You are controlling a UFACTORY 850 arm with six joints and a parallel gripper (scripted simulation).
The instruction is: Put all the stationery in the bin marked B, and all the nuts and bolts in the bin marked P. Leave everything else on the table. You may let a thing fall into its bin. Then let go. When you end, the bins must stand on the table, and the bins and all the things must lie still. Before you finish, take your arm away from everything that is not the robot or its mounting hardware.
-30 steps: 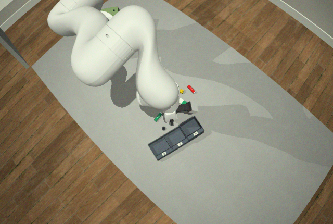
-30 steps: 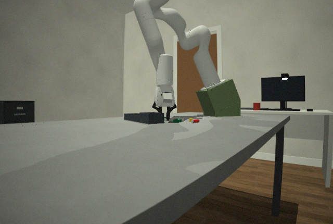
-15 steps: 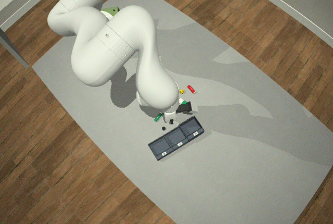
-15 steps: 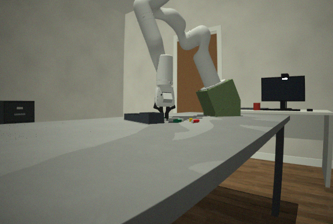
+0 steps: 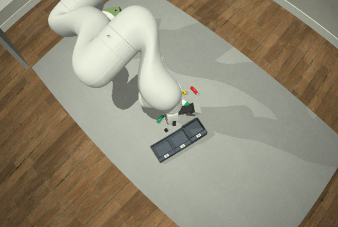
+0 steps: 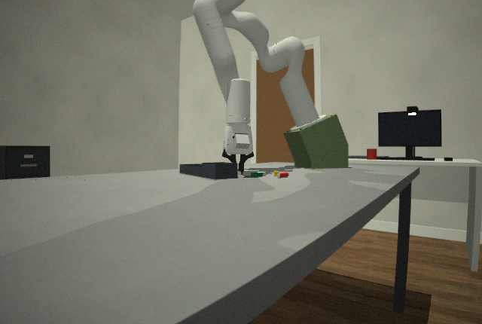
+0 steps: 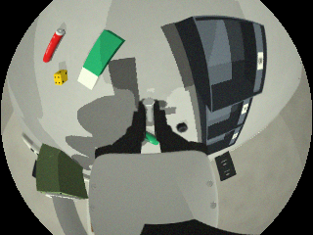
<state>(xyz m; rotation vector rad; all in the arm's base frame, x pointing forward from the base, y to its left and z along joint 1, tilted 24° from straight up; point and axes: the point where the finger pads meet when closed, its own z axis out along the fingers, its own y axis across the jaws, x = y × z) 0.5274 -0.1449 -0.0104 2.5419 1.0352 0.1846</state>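
My hand is 5 cm past the green cylinder, 3 cm to the left of it and 1 cm above it. The rest, counted from my hand: white bolt (2 cm below); green block (2 cm ahead, 9 cm to the left, 1 cm below); black nut (7 cm to the right, 2 cm below).
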